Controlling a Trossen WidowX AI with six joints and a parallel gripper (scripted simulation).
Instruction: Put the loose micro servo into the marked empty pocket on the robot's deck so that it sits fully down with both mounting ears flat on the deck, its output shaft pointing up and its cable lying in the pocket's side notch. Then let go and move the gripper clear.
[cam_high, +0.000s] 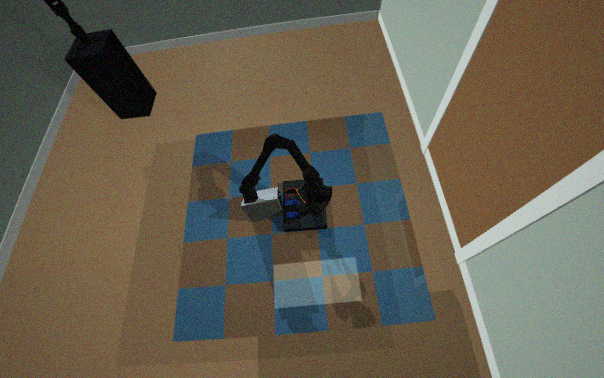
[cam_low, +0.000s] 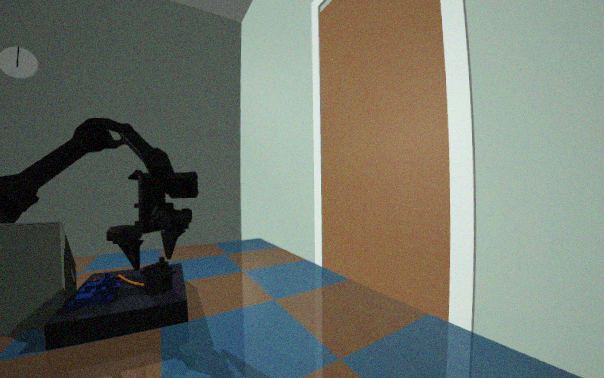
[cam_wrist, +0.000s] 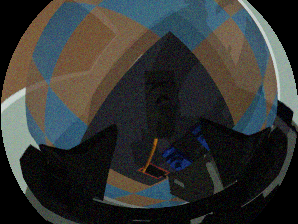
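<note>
Now: the dark robot deck 1 cm behind my gripper tip, 5 cm to the left of it and 8 cm below it.
</note>
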